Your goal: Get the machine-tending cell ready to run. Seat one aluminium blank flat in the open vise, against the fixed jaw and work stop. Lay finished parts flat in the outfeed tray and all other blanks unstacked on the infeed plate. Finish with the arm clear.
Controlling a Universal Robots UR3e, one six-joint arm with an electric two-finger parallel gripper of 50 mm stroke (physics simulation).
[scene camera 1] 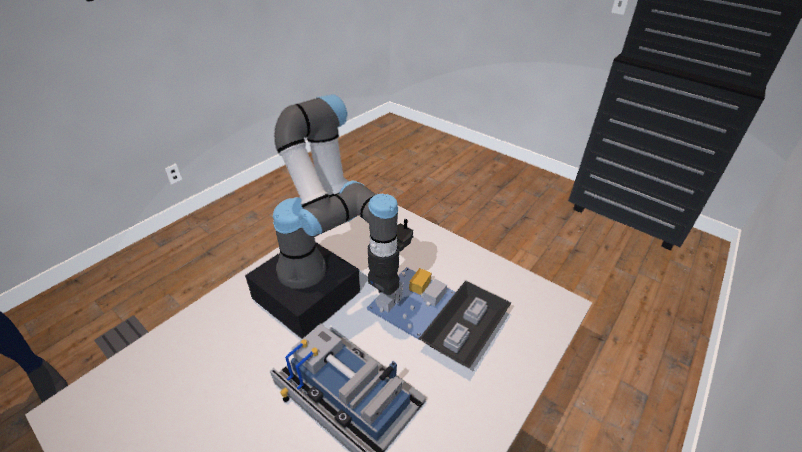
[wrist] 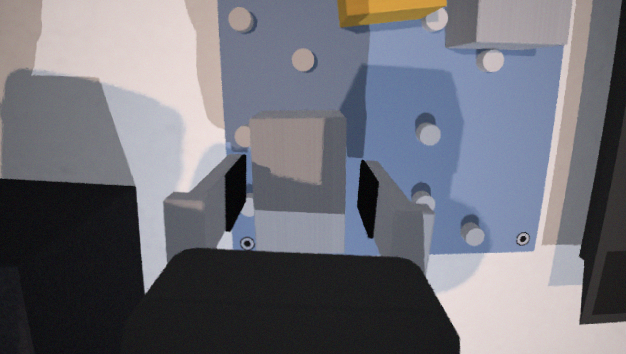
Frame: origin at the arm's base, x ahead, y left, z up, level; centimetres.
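Seen in the pictures: gripper, fingertip midpoint: (scene camera 1: 389, 295) (wrist: 302, 181); arm's base, link origin: (scene camera 1: 301, 270).
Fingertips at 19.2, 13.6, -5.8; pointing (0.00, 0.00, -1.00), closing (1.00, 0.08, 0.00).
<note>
Offsets run from my fingertips to a thing's top centre, as dx, dy, dz. "*": to the spot under its first point.
The gripper (scene camera 1: 389, 296) (wrist: 302, 196) is open, low over the infeed plate @[+3.9, +5.0, -2.7] (scene camera 1: 395, 318) (wrist: 500, 150). A grey aluminium blank @[-0.1, -0.1, +0.9] (scene camera 1: 385, 303) (wrist: 297, 150) shows between its fingers, with a gap on each side; its near end is hidden in the wrist view. Another grey blank @[+7.6, +10.0, +0.9] (scene camera 1: 435, 292) (wrist: 522, 22) and a yellow block @[+2.0, +10.4, +0.9] (scene camera 1: 420, 280) (wrist: 392, 11) are at the plate's far side. Two finished parts @[* +19.6, +12.5, -0.2] (scene camera 1: 476, 309) @[* +21.0, +2.0, -0.2] (scene camera 1: 456, 336) lie apart in the dark outfeed tray (scene camera 1: 482, 342) (wrist: 607, 240). The vise's two jaws (scene camera 1: 357, 382) (scene camera 1: 381, 399) stand apart, with no blank seen between them.
Several short round pegs (wrist: 428, 134) (wrist: 303, 60) stand up from the plate. The black robot base (scene camera 1: 303, 303) stands left of the plate. Blue hoses @[* +3.8, -32.0, +7.5] (scene camera 1: 297, 364) rise at the vise's left end. A small dark work stop @[+17.9, -19.5, +6.1] (scene camera 1: 388, 370) stands by the jaws.
</note>
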